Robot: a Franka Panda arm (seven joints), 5 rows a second.
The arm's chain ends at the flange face. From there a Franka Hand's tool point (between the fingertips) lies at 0.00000 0.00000 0.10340 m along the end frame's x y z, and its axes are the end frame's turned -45 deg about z.
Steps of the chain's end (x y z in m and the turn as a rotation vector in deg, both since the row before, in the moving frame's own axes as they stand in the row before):
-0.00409 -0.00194 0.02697 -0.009 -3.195 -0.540
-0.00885 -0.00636 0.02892 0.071 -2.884 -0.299
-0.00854 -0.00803 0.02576 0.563 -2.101 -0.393
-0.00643 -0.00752 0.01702 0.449 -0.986 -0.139
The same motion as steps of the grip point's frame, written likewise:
-0.00563 -0.00831 0.02681 2.253 -2.266 -0.540
-0.00536 -0.01451 0.02879 2.090 -1.989 -0.299
-0.00233 -0.01511 0.02569 1.884 -1.088 -0.393
0.00008 -0.01169 0.01700 1.015 -0.380 -0.139

